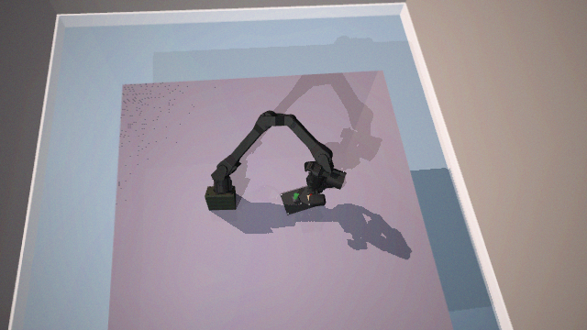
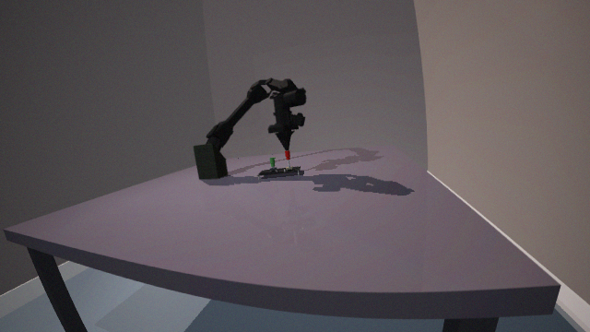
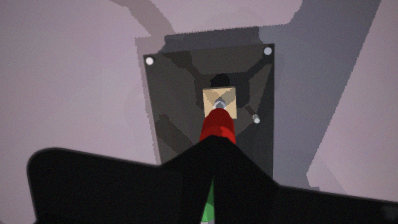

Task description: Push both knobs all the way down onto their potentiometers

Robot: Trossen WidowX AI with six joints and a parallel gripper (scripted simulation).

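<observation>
My gripper tip is 20 mm above the red knob. The rest, counted from my gripper tip: green knob 60 mm behind, 40 mm below, 10 mm to the left.
</observation>
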